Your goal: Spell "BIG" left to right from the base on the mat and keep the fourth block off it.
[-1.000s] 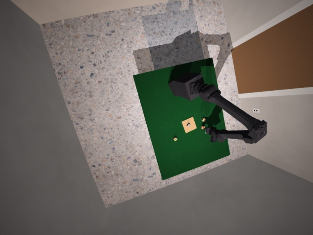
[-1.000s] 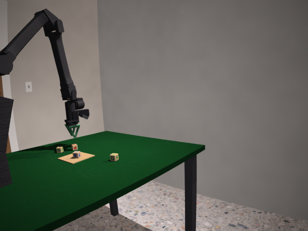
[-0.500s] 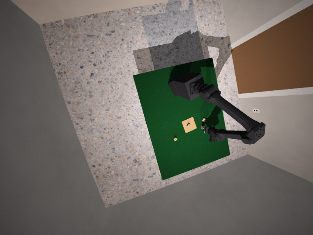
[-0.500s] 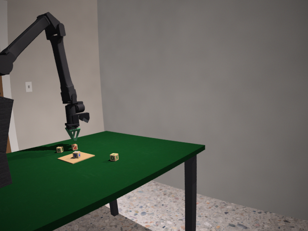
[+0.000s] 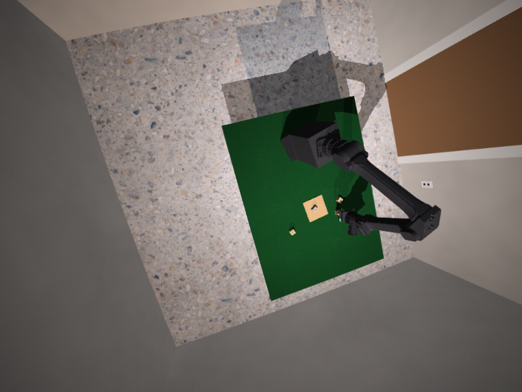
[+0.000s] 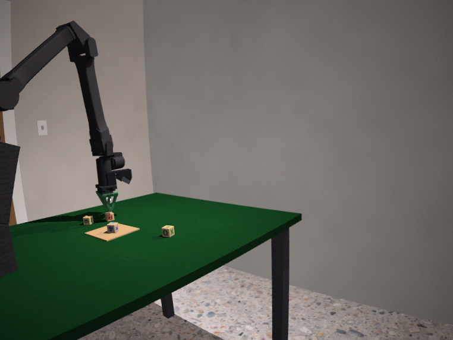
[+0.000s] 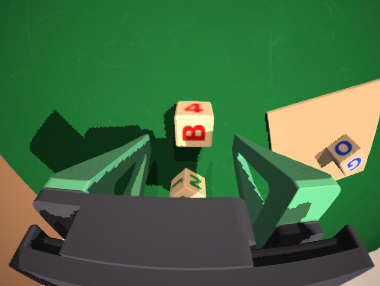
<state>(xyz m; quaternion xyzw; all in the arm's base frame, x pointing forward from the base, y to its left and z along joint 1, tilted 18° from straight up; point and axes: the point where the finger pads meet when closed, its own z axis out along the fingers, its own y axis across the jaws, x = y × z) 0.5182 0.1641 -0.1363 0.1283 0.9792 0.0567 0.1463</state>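
The B block is 40 mm below my hand. Also, from my hand: I block: 80 mm behind, 40 mm below, 30 mm to the left; then tan mat: 150 mm to the right, 80 mm behind, 50 mm below.
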